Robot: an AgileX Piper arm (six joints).
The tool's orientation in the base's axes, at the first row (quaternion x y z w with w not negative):
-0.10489 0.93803 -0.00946 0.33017
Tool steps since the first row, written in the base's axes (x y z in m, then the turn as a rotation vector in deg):
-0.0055 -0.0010 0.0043 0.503 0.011 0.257
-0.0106 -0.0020 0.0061 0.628 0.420 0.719
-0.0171 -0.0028 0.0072 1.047 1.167 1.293
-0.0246 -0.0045 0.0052 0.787 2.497 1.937
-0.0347 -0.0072 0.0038 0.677 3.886 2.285
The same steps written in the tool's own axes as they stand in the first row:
0.0017 -0.0003 -0.0068 -0.543 -0.107 0.112
0.0047 -0.0005 -0.0115 -1.006 0.228 -0.150
0.0091 -0.0001 -0.0164 -1.831 0.829 -0.300
0.0164 -0.0002 -0.0196 -2.301 2.123 -0.897
0.0255 -0.0008 -0.0249 -2.714 3.472 -1.166

